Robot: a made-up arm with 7 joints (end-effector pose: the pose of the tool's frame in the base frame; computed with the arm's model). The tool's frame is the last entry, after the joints. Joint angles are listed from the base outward.
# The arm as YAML. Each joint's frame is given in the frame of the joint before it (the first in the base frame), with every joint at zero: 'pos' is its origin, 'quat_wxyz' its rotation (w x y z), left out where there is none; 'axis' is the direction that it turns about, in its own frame. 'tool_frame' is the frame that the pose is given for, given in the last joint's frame.
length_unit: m
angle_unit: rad
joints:
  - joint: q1
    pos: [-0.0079, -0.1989, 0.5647]
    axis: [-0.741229, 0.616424, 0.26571]
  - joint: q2
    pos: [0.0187, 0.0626, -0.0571]
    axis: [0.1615, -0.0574, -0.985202]
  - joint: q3
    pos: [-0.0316, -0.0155, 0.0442]
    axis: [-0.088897, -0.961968, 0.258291]
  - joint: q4
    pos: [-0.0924, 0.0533, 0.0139]
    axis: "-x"
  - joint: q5
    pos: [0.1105, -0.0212, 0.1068]
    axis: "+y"
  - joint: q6
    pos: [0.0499, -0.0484, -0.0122]
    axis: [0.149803, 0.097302, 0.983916]
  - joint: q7
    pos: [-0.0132, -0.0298, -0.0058]
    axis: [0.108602, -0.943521, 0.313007]
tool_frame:
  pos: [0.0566, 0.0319, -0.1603]
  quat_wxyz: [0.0, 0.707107, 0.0, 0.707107]
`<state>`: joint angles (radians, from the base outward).
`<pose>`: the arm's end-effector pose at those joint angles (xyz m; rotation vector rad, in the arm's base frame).
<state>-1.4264 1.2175 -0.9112 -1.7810 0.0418 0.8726 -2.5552</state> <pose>-0.0460 0.0264 0.7242 -0.1314 0.2203 -0.7037</pose>
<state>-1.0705 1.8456 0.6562 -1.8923 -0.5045 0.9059 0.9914</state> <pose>-0.1226 -0.1950 0.5839 -1.8392 -0.2253 0.9626</pose>
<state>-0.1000 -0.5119 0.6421 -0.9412 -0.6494 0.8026 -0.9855</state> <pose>0.1121 -0.0777 0.5131 -1.0215 -0.7004 -1.7207</pose>
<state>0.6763 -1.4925 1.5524 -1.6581 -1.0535 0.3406 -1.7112</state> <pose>-0.1233 -0.1237 0.5041 -0.8953 -0.6687 0.5071</pose>
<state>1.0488 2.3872 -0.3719 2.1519 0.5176 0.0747 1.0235</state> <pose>-0.0809 -0.2489 0.5930 1.6164 0.0350 -0.2739</pose>
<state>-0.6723 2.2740 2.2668 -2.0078 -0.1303 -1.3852 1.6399</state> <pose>-0.1249 -0.2979 0.7256 -1.3564 -0.5288 1.2456</pose>
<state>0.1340 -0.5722 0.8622 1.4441 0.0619 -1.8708 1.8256</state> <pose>-0.2004 0.0044 0.7389 -1.7826 0.7073 0.9186</pose>
